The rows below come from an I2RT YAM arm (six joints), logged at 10 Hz.
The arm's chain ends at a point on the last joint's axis. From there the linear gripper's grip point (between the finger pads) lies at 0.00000 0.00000 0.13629 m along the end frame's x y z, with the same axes.
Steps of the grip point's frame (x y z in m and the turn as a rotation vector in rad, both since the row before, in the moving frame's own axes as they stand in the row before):
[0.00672, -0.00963, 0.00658, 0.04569, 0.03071, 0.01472]
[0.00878, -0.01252, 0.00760, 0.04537, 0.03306, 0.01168]
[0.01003, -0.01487, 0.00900, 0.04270, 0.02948, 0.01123]
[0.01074, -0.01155, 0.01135, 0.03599, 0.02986, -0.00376]
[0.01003, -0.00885, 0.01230, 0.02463, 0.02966, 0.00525]
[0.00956, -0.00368, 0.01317, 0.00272, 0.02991, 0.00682]
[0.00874, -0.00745, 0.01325, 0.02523, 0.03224, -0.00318]
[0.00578, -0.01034, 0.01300, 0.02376, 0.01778, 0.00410]
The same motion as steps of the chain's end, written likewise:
[0.00249, -0.00344, 0.00679, 0.04569, 0.03071, 0.01472]
[0.00424, -0.00637, 0.00781, 0.04537, 0.03306, 0.01168]
[0.00598, -0.00908, 0.00918, 0.04270, 0.02948, 0.01123]
[0.00668, -0.00664, 0.01150, 0.03599, 0.02986, -0.00376]
[0.00598, -0.00550, 0.01240, 0.02463, 0.02966, 0.00525]
[0.00548, -0.00332, 0.01323, 0.00272, 0.02991, 0.00682]
[0.00435, -0.00401, 0.01336, 0.02523, 0.03224, -0.00318]
[0.00335, -0.00711, 0.01306, 0.02376, 0.01778, 0.00410]

